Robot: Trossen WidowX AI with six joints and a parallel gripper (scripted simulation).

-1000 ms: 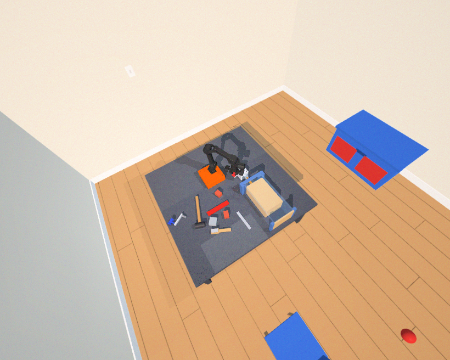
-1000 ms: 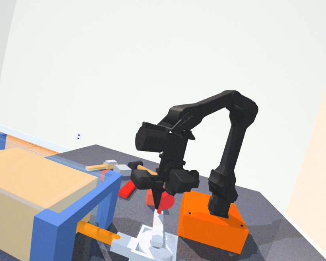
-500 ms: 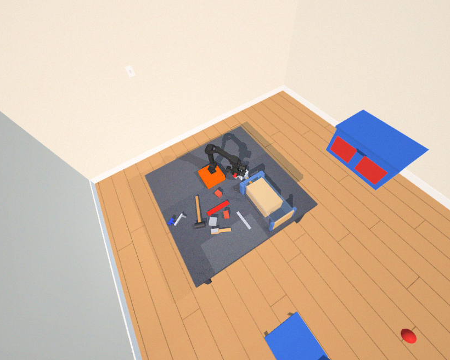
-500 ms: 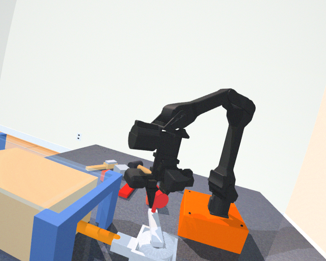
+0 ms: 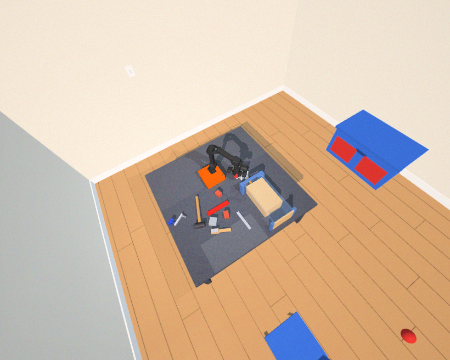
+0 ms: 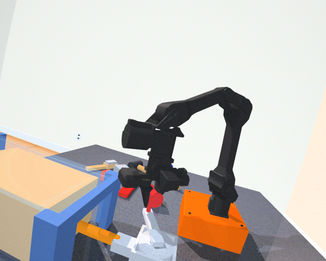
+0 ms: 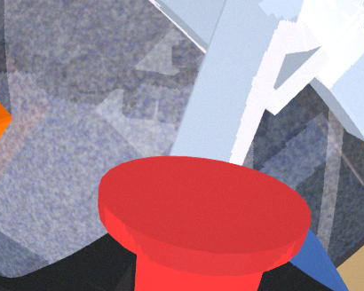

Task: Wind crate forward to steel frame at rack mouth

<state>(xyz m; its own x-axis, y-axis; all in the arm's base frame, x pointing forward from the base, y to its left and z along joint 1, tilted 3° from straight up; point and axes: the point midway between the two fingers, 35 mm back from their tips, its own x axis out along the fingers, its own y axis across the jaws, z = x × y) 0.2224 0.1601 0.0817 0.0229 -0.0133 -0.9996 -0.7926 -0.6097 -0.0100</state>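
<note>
My gripper tip is now 3 cm to the right of the winch handle, 2 cm past it and 1 cm above it. Round my gripper tip: blue frame: 11 cm ahead, 9 cm to the left, 1 cm below; white winch: 8 cm to the left, 8 cm below, 6 cm behind; red knob: 2 cm above.
</note>
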